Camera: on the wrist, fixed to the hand. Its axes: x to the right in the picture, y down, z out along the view.
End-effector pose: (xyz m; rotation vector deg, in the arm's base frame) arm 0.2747 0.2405 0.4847 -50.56 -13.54 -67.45
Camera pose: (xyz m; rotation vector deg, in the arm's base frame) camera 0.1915 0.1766 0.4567 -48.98 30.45 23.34
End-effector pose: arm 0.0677 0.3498 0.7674 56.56 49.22 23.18
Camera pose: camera -0.0078 0.3604 0.6901 78.84 -15.07 103.97
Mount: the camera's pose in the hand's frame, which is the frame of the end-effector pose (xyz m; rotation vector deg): -0.0052 -0.0660 -0.0860 -9.05 -2.30 96.70
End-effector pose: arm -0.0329 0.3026 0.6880 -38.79 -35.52 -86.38
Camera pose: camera -0.1027 0.2460 0.6271 -54.14 9.10 2.85
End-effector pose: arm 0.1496 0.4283 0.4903 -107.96 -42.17 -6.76
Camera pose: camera 0.1312 0.3681 0.5787 -118.58 56.90 53.25
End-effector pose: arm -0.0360 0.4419 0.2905 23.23 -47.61 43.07
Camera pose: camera 0.0543 0.4460 0.2305 -33.21 -67.39 125.54
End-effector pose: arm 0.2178 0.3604 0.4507 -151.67 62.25 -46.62
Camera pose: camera 0.2076 0.4160 0.5434 -52.08 147.14 -12.32
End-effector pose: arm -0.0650 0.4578 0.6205 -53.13 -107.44 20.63
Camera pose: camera -0.0187 0.3977 0.6981 -139.76 -39.78 67.47
